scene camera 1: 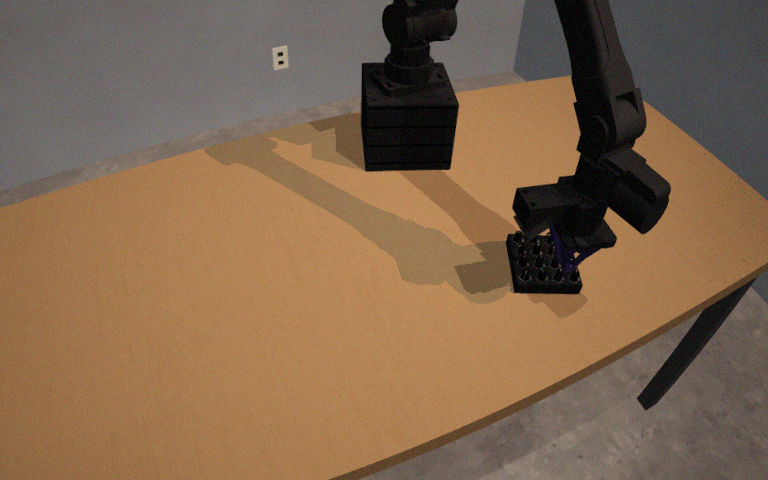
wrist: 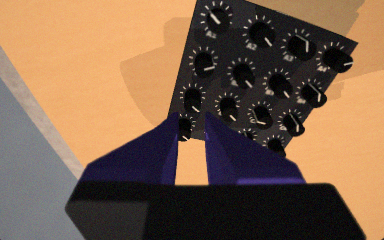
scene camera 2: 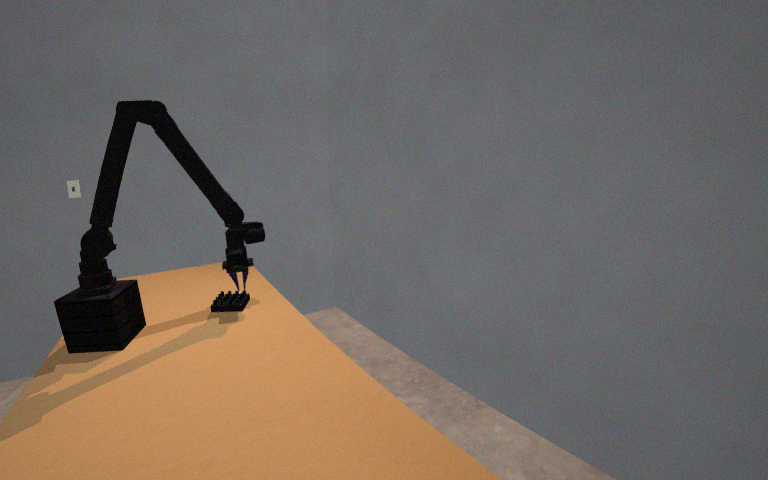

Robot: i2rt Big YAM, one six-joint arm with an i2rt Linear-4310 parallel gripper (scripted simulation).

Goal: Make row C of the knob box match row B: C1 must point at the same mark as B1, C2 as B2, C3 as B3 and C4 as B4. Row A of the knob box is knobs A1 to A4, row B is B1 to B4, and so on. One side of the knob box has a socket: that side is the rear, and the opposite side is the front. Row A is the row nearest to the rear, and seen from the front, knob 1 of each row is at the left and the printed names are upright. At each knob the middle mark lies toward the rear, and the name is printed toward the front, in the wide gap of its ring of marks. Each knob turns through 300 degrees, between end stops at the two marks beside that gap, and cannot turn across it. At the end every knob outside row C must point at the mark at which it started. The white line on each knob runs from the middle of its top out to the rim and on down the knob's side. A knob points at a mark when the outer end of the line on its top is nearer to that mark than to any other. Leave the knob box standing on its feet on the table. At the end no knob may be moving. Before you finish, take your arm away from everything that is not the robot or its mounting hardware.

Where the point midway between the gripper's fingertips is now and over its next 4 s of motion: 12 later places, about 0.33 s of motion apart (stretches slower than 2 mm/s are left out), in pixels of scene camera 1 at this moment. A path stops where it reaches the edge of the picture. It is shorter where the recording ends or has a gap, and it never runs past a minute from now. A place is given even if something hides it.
My gripper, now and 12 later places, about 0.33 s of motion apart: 564, 267; 564, 269; 562, 272; 561, 272; 561, 272; 560, 272; 560, 271; 567, 261; 566, 256; 566, 251; 565, 247; 565, 242; 565, 238
